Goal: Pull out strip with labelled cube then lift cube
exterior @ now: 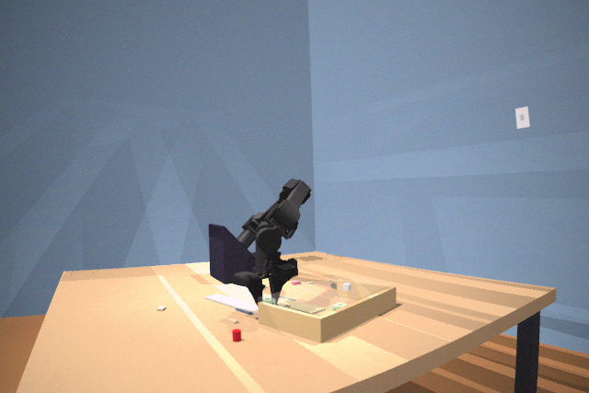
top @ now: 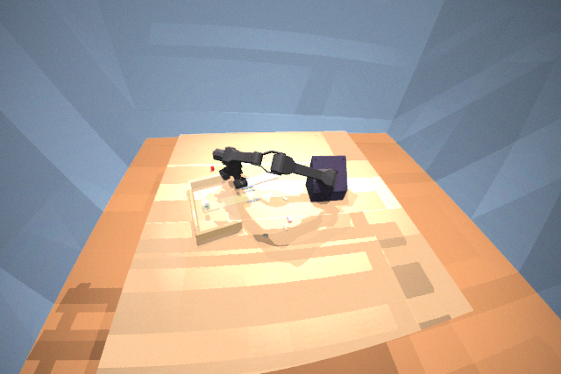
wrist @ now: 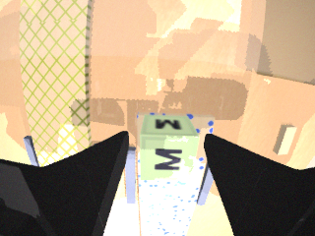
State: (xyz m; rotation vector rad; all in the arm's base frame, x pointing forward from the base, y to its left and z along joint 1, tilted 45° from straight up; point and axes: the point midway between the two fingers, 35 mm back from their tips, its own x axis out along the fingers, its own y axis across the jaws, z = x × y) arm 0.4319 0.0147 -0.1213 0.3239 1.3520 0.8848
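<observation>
My gripper tip is 10 mm past the yellow cross-hatched strip, 90 mm to the right of it and 10 mm above it. Also, from my gripper tip: white cube (130 mm ahead, 160 mm to the left, 60 mm above); then pink block (250 mm behind, 220 mm to the left, 10 mm below); then red cylinder (150 mm ahead, 140 mm to the right).
</observation>
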